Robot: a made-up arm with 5 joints.
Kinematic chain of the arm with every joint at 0, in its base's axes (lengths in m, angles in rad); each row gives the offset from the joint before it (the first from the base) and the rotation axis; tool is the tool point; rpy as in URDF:
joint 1: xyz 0 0 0.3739 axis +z
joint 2: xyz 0 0 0 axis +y
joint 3: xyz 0.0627 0 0.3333 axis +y
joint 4: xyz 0.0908 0 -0.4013 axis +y
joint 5: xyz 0.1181 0 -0.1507 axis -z
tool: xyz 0 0 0 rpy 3.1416 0 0
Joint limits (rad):
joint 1: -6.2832..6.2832
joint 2: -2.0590..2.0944
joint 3: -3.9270..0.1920
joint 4: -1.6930..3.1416
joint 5: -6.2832..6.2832
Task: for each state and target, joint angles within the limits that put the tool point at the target. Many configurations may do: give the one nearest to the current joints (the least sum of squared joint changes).
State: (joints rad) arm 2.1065 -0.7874 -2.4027 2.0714 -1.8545
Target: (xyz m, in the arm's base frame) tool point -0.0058 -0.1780 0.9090
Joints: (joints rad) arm 1.5382 -1.1254 -1.9975 2.5799 -1.8545
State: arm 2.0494 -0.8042 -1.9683 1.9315 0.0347
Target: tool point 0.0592 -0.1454 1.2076
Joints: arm 1.9575 -0.7490 -2.4111 1.3757 0.0347
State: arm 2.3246 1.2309 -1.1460 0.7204 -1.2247
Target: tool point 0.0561 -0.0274 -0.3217
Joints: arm 2.6873 2.0103 -1.2496 0.6253 -1.2247
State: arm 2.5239 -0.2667 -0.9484 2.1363 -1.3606
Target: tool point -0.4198 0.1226 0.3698
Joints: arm 2.8575 0.0879 -1.0802 1.8677 -1.3606
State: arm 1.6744 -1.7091 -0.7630 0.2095 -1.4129
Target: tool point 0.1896 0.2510 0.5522
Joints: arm 0.9239 -1.2020 -0.1363 0.4124 -1.4129
